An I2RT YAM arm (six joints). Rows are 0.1 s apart.
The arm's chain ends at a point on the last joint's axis. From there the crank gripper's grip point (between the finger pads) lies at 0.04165 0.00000 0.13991 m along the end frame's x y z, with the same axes.
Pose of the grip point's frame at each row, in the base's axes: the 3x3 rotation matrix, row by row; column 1 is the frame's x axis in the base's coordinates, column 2 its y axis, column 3 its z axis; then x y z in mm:
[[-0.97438 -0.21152 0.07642], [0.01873 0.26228 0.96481], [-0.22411 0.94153 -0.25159]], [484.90 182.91 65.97]
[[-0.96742 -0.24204 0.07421], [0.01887 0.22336 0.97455], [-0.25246 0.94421 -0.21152]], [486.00 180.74 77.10]
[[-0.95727 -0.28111 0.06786], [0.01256 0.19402 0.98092], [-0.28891 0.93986 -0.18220]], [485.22 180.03 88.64]
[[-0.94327 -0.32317 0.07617], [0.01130 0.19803 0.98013], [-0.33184 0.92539 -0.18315]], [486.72 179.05 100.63]
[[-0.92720 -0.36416 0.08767], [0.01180 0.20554 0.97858], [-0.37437 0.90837 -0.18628]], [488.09 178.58 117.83]
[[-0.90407 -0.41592 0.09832], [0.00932 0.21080 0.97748], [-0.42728 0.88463 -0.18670]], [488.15 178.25 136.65]
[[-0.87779 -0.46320 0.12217], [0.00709 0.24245 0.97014], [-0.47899 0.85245 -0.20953]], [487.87 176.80 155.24]
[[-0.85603 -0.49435 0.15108], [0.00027 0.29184 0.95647], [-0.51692 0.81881 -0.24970]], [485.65 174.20 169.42]
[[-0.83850 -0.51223 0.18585], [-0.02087 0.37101 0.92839], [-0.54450 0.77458 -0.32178]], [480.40 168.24 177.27]
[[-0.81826 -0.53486 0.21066], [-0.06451 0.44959 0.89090], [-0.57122 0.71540 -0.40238]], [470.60 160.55 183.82]
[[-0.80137 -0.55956 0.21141], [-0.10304 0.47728 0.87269], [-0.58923 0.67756 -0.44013]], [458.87 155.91 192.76]
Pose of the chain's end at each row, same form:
[[-0.97438 -0.21152 0.07642], [0.01873 0.26228 0.96481], [-0.22411 0.94153 -0.25159]], [514.79 47.14 110.50]
[[-0.96742 -0.24204 0.07421], [0.01887 0.22336 0.97455], [-0.25246 0.94421 -0.21152]], [515.91 43.60 117.21]
[[-0.95727 -0.28111 0.06786], [0.01256 0.19402 0.98092], [-0.28891 0.93986 -0.18220]], [515.60 42.27 126.16]
[[-0.94327 -0.32317 0.07617], [0.01130 0.19803 0.98013], [-0.33184 0.92539 -0.18315]], [515.35 41.45 140.08]
[[-0.92720 -0.36416 0.08767], [0.01180 0.20554 0.97858], [-0.37437 0.90837 -0.18628]], [514.44 41.18 159.48]
[[-0.90407 -0.41592 0.09832], [0.00932 0.21080 0.97748], [-0.42728 0.88463 -0.18670]], [512.05 41.10 180.57]
[[-0.87779 -0.46320 0.12217], [0.00709 0.24245 0.97014], [-0.47899 0.85245 -0.20953]], [507.34 40.77 204.51]
[[-0.85603 -0.49435 0.15108], [0.00027 0.29184 0.95647], [-0.51692 0.81881 -0.24970]], [500.17 40.37 225.89]
[[-0.83850 -0.51223 0.18585], [-0.02087 0.37101 0.92839], [-0.54450 0.77458 -0.32178]], [489.32 39.22 244.97]
[[-0.81826 -0.53486 0.21066], [-0.06451 0.44959 0.89090], [-0.57122 0.71540 -0.40238]], [475.21 38.59 263.91]
[[-0.80137 -0.55956 0.21141], [-0.10304 0.47728 0.87269], [-0.58923 0.67756 -0.44013]], [462.67 38.10 278.88]

